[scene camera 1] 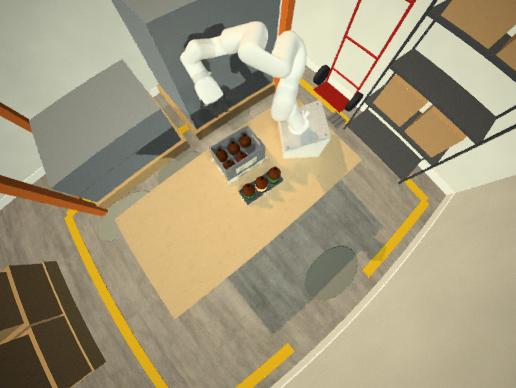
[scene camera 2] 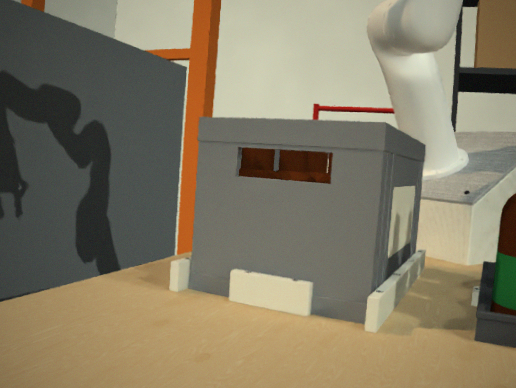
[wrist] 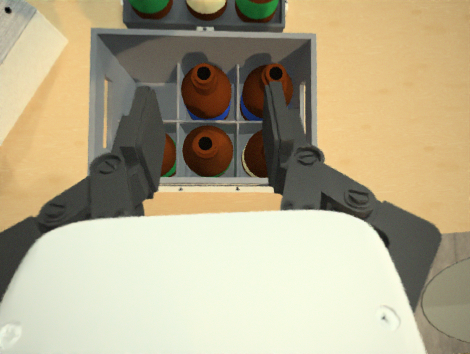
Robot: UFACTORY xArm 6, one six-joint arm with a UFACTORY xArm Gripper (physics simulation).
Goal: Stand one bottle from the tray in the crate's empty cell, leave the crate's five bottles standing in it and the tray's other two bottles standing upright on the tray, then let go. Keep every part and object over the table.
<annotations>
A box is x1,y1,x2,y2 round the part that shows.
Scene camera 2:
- green-labelled bottle: 293,164 [276,150,315,181]
</annotations>
